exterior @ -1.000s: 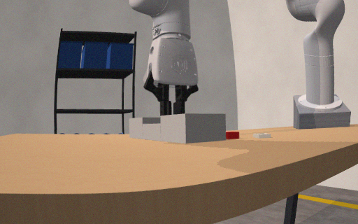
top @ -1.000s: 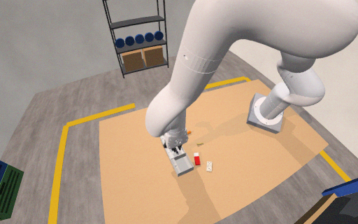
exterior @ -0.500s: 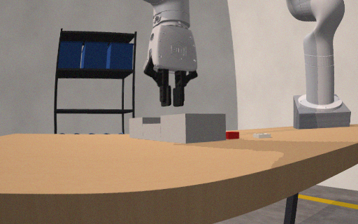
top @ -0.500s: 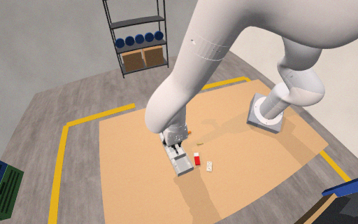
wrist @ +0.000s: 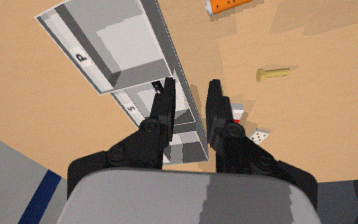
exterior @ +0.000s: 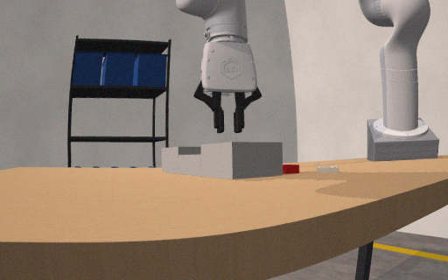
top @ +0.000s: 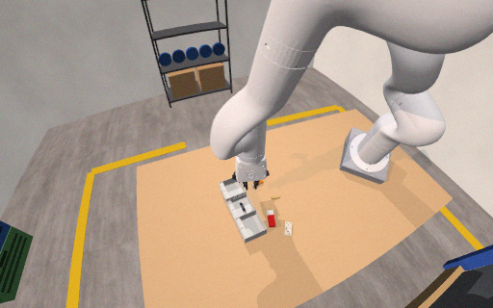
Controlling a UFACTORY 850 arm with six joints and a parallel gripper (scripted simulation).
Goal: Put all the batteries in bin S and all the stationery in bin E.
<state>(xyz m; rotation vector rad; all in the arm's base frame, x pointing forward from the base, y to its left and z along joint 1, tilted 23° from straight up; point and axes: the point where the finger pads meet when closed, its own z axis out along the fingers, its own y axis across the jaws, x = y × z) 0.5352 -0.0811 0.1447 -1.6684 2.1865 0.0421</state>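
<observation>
My hand is 8 cm above the orange battery, 5 cm past it and 4 cm to the left of it. Round my hand: bin: 7 cm below, 5 cm to the left, 5 cm ahead; brass bolt: 9 cm below, 8 cm behind, 4 cm to the left; black battery: 8 cm below, 5 cm ahead, 4 cm to the left.
</observation>
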